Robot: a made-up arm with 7 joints. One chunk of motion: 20 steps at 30 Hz.
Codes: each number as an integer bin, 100 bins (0 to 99) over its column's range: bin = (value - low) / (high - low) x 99, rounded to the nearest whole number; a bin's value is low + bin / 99 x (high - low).
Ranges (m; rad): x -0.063..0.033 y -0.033..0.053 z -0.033..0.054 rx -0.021..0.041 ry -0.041..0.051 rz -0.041..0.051
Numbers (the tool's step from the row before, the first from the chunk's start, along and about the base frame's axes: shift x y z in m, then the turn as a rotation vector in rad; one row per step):
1: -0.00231 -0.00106 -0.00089 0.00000 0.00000 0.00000
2: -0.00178 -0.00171 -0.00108 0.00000 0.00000 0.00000
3: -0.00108 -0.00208 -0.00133 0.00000 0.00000 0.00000
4: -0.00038 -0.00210 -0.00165 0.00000 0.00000 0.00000
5: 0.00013 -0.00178 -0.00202 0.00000 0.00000 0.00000
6: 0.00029 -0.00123 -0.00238 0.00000 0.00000 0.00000
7: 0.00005 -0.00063 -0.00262 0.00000 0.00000 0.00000
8: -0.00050 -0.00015 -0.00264 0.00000 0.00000 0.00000
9: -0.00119 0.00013 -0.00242 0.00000 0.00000 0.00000
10: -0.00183 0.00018 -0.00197 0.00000 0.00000 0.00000
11: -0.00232 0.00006 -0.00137 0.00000 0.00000 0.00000
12: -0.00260 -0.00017 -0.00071 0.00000 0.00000 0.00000
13: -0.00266 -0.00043 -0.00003 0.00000 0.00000 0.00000
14: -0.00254 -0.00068 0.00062 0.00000 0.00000 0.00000
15: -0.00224 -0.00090 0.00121 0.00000 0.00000 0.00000
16: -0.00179 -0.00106 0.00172 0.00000 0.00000 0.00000
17: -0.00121 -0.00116 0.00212 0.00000 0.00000 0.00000
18: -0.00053 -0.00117 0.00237 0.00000 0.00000 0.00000
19: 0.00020 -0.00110 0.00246 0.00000 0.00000 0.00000
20: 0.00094 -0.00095 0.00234 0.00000 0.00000 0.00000
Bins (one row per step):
1: 63 37 37 34 44 44
2: 63 36 36 34 44 44
3: 64 36 36 34 44 44
4: 65 36 36 34 44 44
5: 65 36 35 34 44 44
6: 65 37 35 34 44 44
7: 65 37 35 34 44 44
8: 64 38 35 34 44 44
9: 64 38 35 34 44 44
10: 63 38 35 34 44 44
11: 63 38 36 34 44 44
12: 62 38 37 34 44 44
13: 62 37 38 34 44 44
14: 62 37 38 34 44 44
15: 63 37 39 34 44 44
16: 63 37 40 34 44 44
17: 64 37 40 34 44 44
18: 64 37 40 34 44 44
19: 65 37 40 34 44 44
20: 66 37 40 34 44 44

